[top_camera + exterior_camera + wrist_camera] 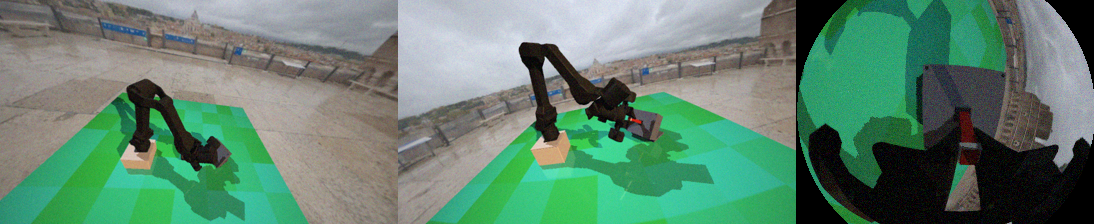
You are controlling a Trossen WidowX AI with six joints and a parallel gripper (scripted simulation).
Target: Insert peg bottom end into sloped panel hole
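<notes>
Now: the grey sloped panel 5 cm ahead of my gripper tip, 3 cm to the left of it and 4 cm below it. From my gripper tip the other things lie so: red peg 1 cm behind, 1 cm to the right, 1 cm above.
</notes>
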